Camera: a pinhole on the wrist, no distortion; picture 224 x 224 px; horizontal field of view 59.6 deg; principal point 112.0 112.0 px. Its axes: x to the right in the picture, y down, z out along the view. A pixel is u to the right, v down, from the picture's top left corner.
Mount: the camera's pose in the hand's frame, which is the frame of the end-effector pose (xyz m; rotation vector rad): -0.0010 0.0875 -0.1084 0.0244 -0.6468 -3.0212
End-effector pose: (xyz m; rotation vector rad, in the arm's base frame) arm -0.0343 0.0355 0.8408 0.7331 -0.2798 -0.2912
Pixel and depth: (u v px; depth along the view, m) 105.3 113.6 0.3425
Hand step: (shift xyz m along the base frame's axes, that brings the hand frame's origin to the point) -0.0334 0.0331 0.3013
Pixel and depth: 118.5 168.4 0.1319
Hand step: 0.0011 0.0609 0.0918
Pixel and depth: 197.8 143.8 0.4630
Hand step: -0.2842 0.0043 0.3485
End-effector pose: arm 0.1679 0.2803 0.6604 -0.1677 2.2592 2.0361
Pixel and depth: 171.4 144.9 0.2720
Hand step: 0.0650 0.1744 0.1464
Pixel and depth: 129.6 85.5 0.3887
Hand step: 0.0050 0.2540 0.2715
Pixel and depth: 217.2 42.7 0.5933
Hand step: 0.2674 0.4011 0.5102
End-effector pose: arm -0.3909 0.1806 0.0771 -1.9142 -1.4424 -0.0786
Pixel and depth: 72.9 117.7 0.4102
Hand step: 0.1409 0.1862 -0.2929
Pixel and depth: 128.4 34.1 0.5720
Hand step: 0.3070 0.0663 -0.5350
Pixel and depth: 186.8 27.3 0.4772
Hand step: 0.2310 -0.0779 -0.5036
